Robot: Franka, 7 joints.
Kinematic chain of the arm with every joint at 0, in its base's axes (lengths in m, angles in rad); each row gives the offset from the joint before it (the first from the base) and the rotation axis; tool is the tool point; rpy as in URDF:
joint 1: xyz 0 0 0.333 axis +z
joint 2: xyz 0 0 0 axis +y
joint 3: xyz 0 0 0.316 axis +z
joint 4: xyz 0.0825 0 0 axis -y
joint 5: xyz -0.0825 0 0.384 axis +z
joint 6: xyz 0 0 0 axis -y
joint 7: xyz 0.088 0 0 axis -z
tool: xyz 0 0 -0.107 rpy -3.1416 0 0
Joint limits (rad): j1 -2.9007..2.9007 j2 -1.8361..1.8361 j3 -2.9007..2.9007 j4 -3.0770..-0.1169 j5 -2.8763..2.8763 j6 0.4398..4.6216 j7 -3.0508..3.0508
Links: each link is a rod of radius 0.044 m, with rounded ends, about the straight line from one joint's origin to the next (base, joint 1, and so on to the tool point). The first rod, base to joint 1, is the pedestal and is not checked.
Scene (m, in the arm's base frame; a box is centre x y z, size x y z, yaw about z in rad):
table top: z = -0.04
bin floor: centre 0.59 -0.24 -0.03 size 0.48 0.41 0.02 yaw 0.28
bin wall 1: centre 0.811 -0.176 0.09 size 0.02 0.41 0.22 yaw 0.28
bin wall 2: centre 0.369 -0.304 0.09 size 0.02 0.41 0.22 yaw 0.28
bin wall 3: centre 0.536 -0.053 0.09 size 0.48 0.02 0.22 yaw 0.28
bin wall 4: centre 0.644 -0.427 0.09 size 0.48 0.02 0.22 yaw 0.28
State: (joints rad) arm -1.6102 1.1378 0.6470 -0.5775 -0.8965 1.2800 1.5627
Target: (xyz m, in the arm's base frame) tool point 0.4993 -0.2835 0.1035
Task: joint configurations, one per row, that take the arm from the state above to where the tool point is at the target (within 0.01 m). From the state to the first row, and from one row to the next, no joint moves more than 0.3 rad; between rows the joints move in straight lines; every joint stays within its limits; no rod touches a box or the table.
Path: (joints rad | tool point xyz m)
1: -1.4795 1.0534 0.8050 -0.8454 -0.7887 1.1024 1.5627 | 0.2833 -0.6537 0.3189
2: -1.3487 0.9689 0.9630 -1.1133 -0.6810 0.9249 1.5627 | 0.4315 -0.4846 0.3291
3: -1.2180 0.8845 1.1210 -1.3811 -0.5732 0.7473 1.5627 | 0.4993 -0.2835 0.3541
4: -1.1697 1.0827 1.0202 -1.3531 -0.6150 0.8651 1.5627 | 0.5075 -0.2960 0.2323
5: -1.1215 1.2810 0.9194 -1.3250 -0.6568 0.9828 1.5627 | 0.4993 -0.2835 0.1035

